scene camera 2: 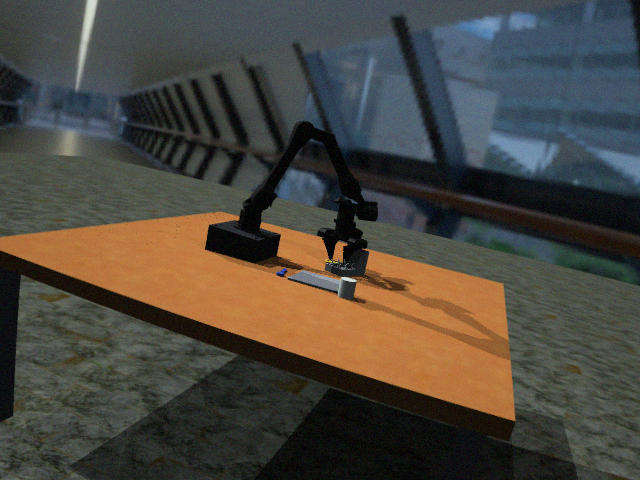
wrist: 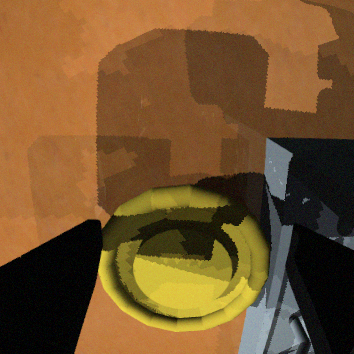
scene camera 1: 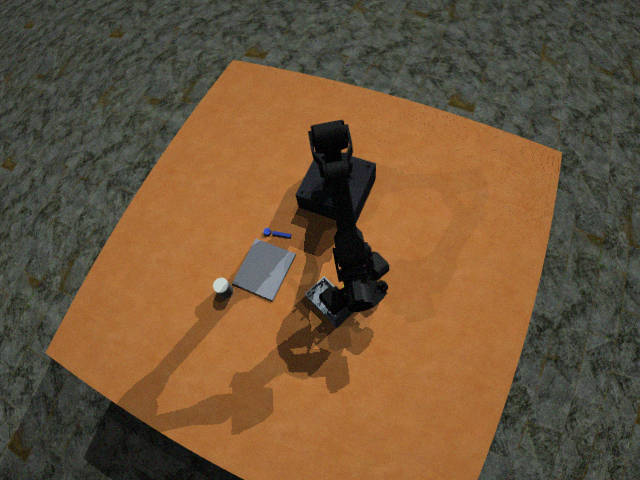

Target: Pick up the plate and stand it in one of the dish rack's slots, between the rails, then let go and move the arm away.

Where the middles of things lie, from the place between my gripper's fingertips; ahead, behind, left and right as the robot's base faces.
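The yellow plate (wrist: 183, 257) sits 10 mm behind my hand and 10 mm to the right of it, and going by their middles, it's the nearest to my hand of the things named here. Counting from my hand again, there's a grey mat (scene camera 1: 262, 272) that's 70 mm ahead, 260 mm to the right and 10 mm below, and a grey dish rack (scene camera 1: 312, 294) that's 50 mm ahead, 50 mm to the right and 30 mm above. Of these, measured to their middles, the mat is the farthest from my hand.
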